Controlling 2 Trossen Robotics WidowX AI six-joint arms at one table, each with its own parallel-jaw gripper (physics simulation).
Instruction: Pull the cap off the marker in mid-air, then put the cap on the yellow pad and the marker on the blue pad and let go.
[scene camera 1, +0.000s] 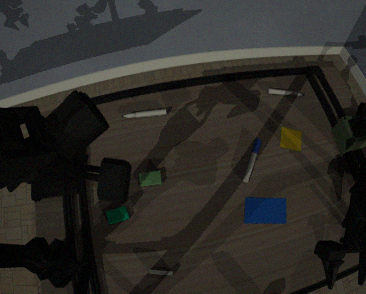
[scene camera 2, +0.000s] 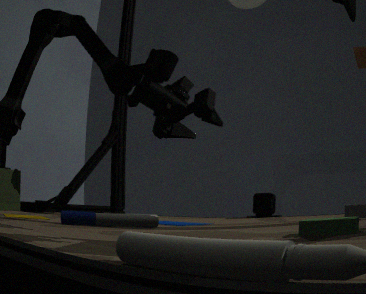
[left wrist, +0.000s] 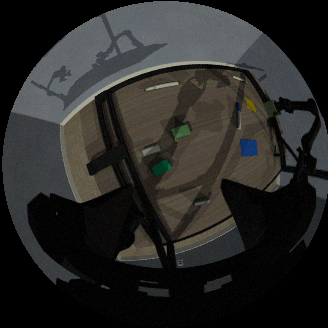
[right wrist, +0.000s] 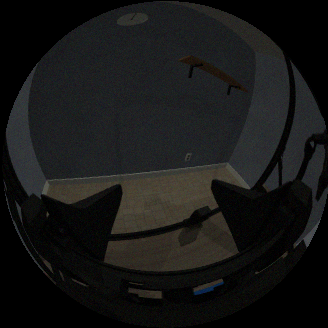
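Where they show: left gripper, between the fingertips: (scene camera 1: 94, 180) (left wrist: 177, 186); right gripper, between the fingertips: (scene camera 1: 345, 286) (scene camera 2: 208, 131) (right wrist: 166, 187); left arm's base, origin of its link: (scene camera 1: 55, 263) (left wrist: 125, 219); right arm's base, origin of its link: (scene camera 1: 357, 127) (left wrist: 276, 106).
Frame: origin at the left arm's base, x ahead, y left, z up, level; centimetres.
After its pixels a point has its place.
Note:
The marker (scene camera 1: 250, 167) {x 57.5, y -20.5, z -3.6 cm} (scene camera 2: 127, 220) {x 57.7, y -19.3, z -4.4 cm} (left wrist: 239, 120) {x 57.0, y -20.4, z -3.5 cm} lies on the table with its blue cap (scene camera 1: 257, 146) {x 64.4, y -18.3, z -3.5 cm} (scene camera 2: 78, 218) {x 64.3, y -17.0, z -4.4 cm} (left wrist: 238, 107) {x 63.5, y -17.9, z -3.6 cm} on. The yellow pad (scene camera 1: 291, 139) {x 75.3, y -25.7, z -5.3 cm} (scene camera 2: 26, 217) {x 74.8, y -24.3, z -5.4 cm} (left wrist: 250, 105) {x 74.7, y -25.9, z -5.3 cm} lies near the cap end. The blue pad (scene camera 1: 265, 210) {x 50.7, y -31.7, z -5.3 cm} (scene camera 2: 185, 223) {x 48.6, y -30.6, z -5.3 cm} (left wrist: 248, 148) {x 49.9, y -31.6, z -5.3 cm} lies beyond the body's bare end. My left gripper (left wrist: 177, 186) {x 24.5, y -3.1, z 22.7 cm} is open and empty, high above the table, left in scene camera 1. My right gripper (scene camera 1: 346, 284) {x 40.4, y -56.1, z 15.5 cm} (scene camera 2: 208, 130) {x 40.4, y -56.1, z 15.5 cm} (right wrist: 166, 187) {x 40.4, y -56.1, z 15.5 cm} is open and empty, raised in the air away from the marker.
White pens (scene camera 1: 145, 114) {x 50.9, y 14.4, z -3.8 cm} (scene camera 1: 285, 92) {x 89.5, y -14.9, z -3.7 cm} lie toward the far edge in scene camera 1. A light green block (scene camera 1: 150, 178) {x 37.0, y -1.3, z -3.9 cm} (left wrist: 181, 131) {x 37.0, y -1.5, z -3.9 cm}, a darker green block (scene camera 1: 117, 215) {x 22.9, y -2.0, z -3.9 cm} (left wrist: 161, 167) {x 23.0, y -1.8, z -3.9 cm} and a white block (left wrist: 151, 149) {x 26.5, y 4.1, z -4.2 cm} stand on the left. A small grey piece (scene camera 1: 161, 273) {x 19.1, y -21.5, z -3.2 cm} (left wrist: 202, 201) {x 19.5, y -21.2, z -3.3 cm} lies near the bottom.

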